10 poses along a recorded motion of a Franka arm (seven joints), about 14 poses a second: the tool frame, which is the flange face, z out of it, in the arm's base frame.
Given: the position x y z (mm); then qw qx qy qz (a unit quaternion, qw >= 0).
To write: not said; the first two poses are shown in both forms.
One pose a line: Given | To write
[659.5 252.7 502.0 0.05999 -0.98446 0.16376 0.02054] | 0.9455 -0.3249 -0.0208 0.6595; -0.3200 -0.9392 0.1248 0.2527; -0.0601 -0.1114 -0.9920 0.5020; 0 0 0 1
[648.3 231.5 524.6 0.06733 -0.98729 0.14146 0.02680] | 0.9585 -0.2829 -0.0339 0.6483; -0.2757 -0.9509 0.1405 0.2315; -0.0720 -0.1254 -0.9895 0.5246; 0 0 0 1
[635.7 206.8 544.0 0.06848 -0.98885 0.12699 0.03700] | 0.9650 -0.2562 -0.0558 0.6357; -0.2461 -0.9584 0.1448 0.2068; -0.0906 -0.1260 -0.9879 0.5440; 0 0 0 1
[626.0 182.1 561.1 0.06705 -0.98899 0.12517 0.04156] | 0.9652 -0.2532 -0.0654 0.6260; -0.2420 -0.9597 0.1430 0.1821; -0.0990 -0.1222 -0.9876 0.5611; 0 0 0 1
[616.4 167.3 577.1 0.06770 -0.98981 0.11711 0.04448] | 0.9686 -0.2379 -0.0722 0.6164; -0.2258 -0.9634 0.1444 0.1673; -0.1039 -0.1236 -0.9869 0.5771; 0 0 0 1
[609.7 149.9 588.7 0.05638 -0.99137 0.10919 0.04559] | 0.9720 -0.2216 -0.0781 0.6097; -0.2114 -0.9698 0.1217 0.1499; -0.1027 -0.1018 -0.9895 0.5887; 0 0 0 1
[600.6 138.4 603.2 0.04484 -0.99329 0.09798 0.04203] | 0.9773 -0.1984 -0.0747 0.6006; -0.1909 -0.9768 0.0973 0.1384; -0.0923 -0.0808 -0.9924 0.6032; 0 0 0 1
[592.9 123.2 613.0 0.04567 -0.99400 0.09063 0.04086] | 0.9802 -0.1839 -0.0730 0.5929; -0.1764 -0.9794 0.0982 0.1232; -0.0895 -0.0834 -0.9925 0.6130; 0 0 0 1
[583.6 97.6 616.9 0.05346 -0.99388 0.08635 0.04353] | 0.9813 -0.1763 -0.0773 0.5836; -0.1670 -0.9794 0.1138 0.0976; -0.0958 -0.0987 -0.9905 0.6169; 0 0 0 1
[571.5 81.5 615.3 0.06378 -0.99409 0.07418 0.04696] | 0.9846 -0.1535 -0.0839 0.5715; -0.1415 -0.9809 0.1338 0.0815; -0.1028 -0.1198 -0.9875 0.6153; 0 0 0 1
